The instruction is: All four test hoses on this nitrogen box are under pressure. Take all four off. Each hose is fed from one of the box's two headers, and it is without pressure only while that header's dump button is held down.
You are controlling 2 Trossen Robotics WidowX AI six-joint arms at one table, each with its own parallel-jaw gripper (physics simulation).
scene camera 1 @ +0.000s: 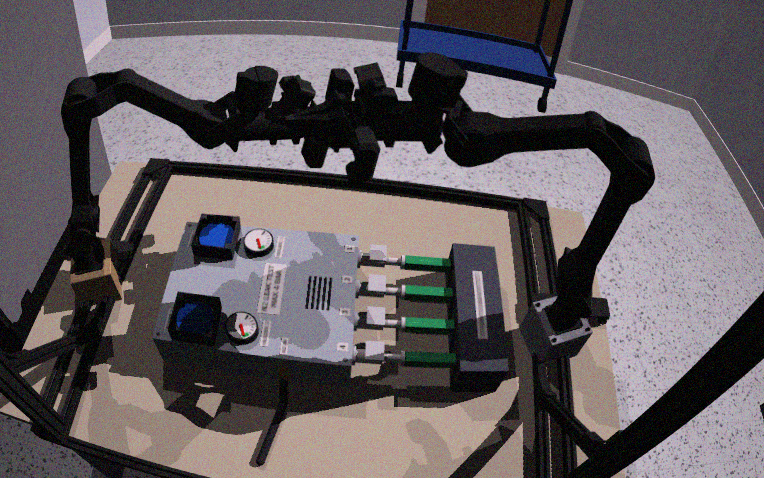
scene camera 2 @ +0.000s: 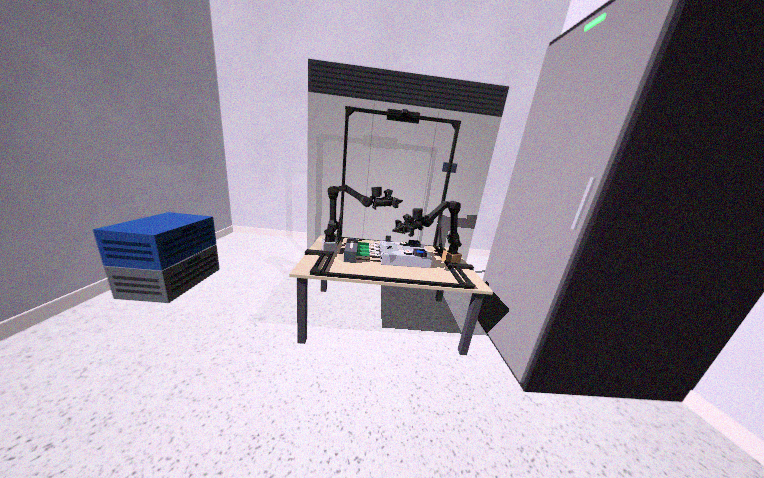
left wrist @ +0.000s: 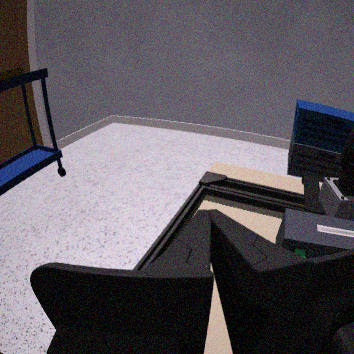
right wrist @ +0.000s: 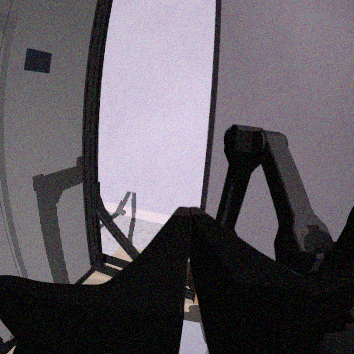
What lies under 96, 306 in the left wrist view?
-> My left gripper.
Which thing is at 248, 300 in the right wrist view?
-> My right gripper.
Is my right gripper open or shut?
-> Shut.
